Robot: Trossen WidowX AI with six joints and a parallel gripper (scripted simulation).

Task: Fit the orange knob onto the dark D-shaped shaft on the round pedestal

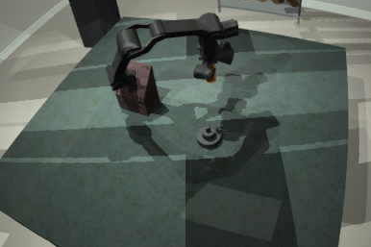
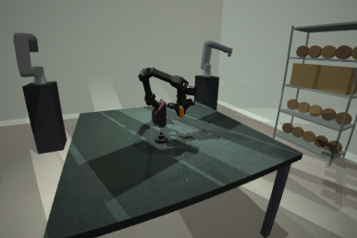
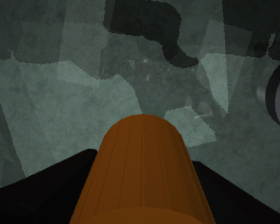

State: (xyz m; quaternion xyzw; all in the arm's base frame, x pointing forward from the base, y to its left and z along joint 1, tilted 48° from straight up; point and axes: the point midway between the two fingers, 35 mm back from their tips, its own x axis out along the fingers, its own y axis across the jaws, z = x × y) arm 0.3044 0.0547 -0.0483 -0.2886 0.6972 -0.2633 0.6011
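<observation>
Right now the round pedestal is 160 mm to the right of my gripper tip, 110 mm below it and 40 mm ahead of it. Also, from my gripper tip: orange knob (20 mm above).
</observation>
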